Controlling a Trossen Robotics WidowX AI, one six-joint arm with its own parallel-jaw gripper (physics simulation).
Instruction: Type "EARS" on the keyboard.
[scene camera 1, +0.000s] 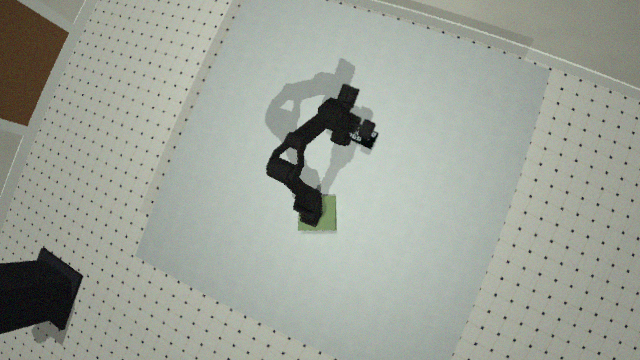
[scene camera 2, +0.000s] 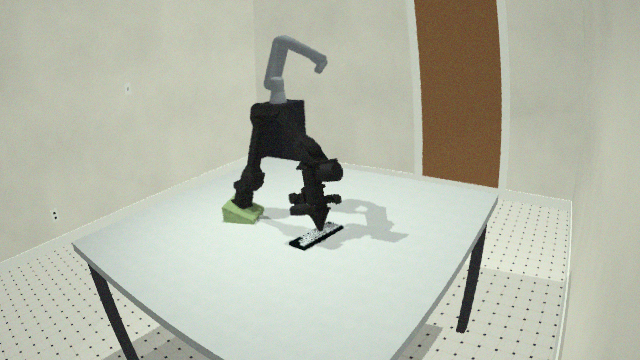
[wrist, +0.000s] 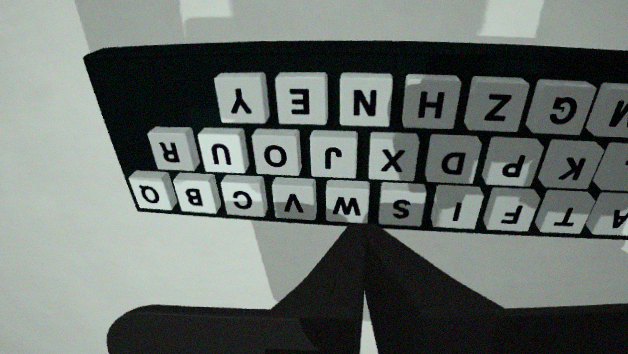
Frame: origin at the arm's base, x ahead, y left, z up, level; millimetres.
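Where they show: gripper, fingertip midpoint: (scene camera 1: 354, 124) (scene camera 2: 320, 230) (wrist: 361, 237); arm's base, link origin: (scene camera 1: 311, 216) (scene camera 2: 241, 203).
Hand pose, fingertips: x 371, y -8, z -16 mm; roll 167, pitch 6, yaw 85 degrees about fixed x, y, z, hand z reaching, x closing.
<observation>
Things, the pixels of their top centre, and the offset from my fingertips. Level surfaces: height alone.
- black keyboard, top centre: (wrist: 378, 160) (scene camera 2: 316, 232) (scene camera 1: 350, 129) dy +6, dx -20, dz -13 mm
- E key, top centre: (wrist: 300, 101) dy -17, dx -41, dz -13 mm
- R key, top centre: (wrist: 170, 152) dy -65, dx -26, dz -13 mm
- S key, top centre: (wrist: 402, 209) dy +13, dx -1, dz -13 mm
- pale table, surface height: dz -29 mm
The black keyboard (scene camera 1: 370, 143) (scene camera 2: 301, 245) (wrist: 145, 95) has white keys whose letters show upside down in the wrist view. There, the E key (wrist: 301, 99) is in the top row, the R key (wrist: 171, 152) at the left of the middle row, and the S key (wrist: 401, 209) in the bottom row. The A key (wrist: 619, 218) is cut off at the right edge. My gripper (scene camera 2: 321, 228) (wrist: 361, 237) is shut and empty. Its tips appear at the keyboard's near edge, below the W and S keys; contact cannot be told. The arm hides part of the keyboard in scene camera 1.
The keyboard lies on a pale table (scene camera 1: 425, 200) (scene camera 2: 250, 280). The arm's base stands on a green wedge block (scene camera 1: 329, 215) (scene camera 2: 242, 215). A black pedestal (scene camera 1: 30, 295) with a grey arm (scene camera 2: 276, 60) stands beyond the table. The arm's shadow falls across the table and keyboard.
</observation>
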